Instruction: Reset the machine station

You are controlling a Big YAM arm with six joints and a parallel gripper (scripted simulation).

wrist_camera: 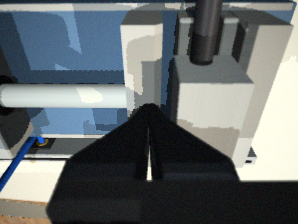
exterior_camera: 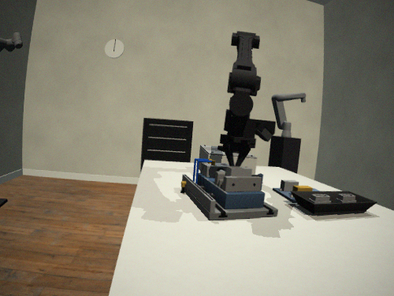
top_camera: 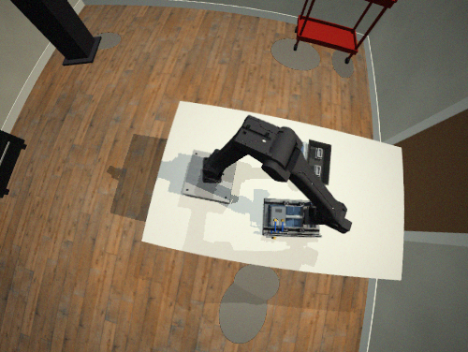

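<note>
My hand is 40 mm to the right of the dark rod, 30 mm short of it and 20 mm above it. Round my hand: yellow brass blank 280 mm to the left, 80 mm below, 10 mm behind; light cylinder 60 mm behind, 30 mm below; vise 70 mm below, 40 mm behind.
</note>
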